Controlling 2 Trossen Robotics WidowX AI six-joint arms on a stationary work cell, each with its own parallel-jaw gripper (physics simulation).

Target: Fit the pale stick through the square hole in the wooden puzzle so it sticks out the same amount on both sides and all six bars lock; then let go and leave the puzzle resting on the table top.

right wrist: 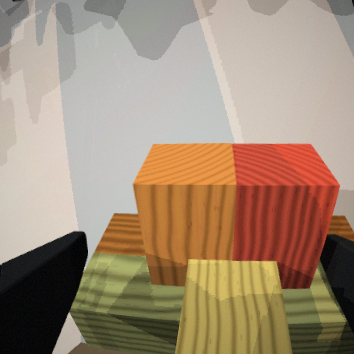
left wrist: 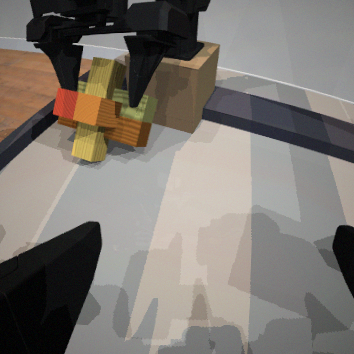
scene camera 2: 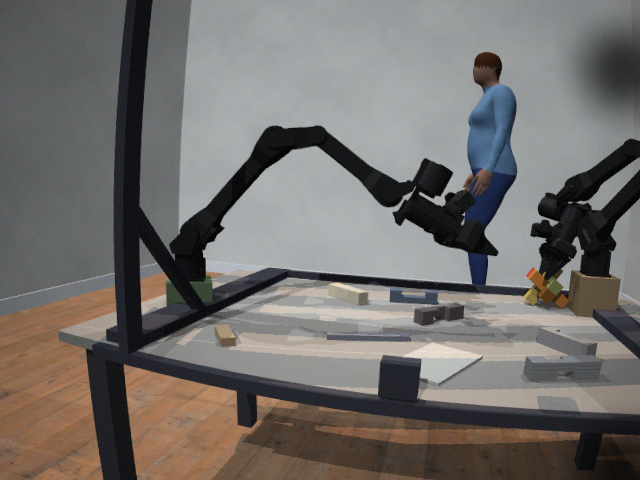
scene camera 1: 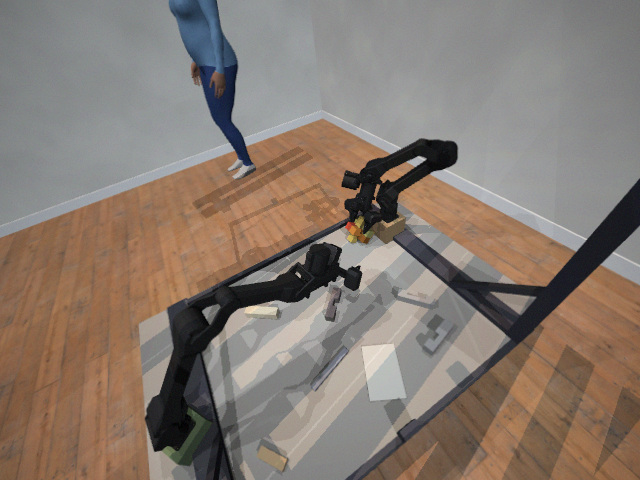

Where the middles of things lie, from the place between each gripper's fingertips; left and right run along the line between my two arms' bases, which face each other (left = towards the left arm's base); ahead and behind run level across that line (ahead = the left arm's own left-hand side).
Now: right hand 70 mm past the tan arm base [scene camera 2: 586,293], 110 mm to the left of it and 20 mm above it.
The tan arm base is 5 cm ahead of my left hand, 32 cm to the right of it and 10 cm below it.
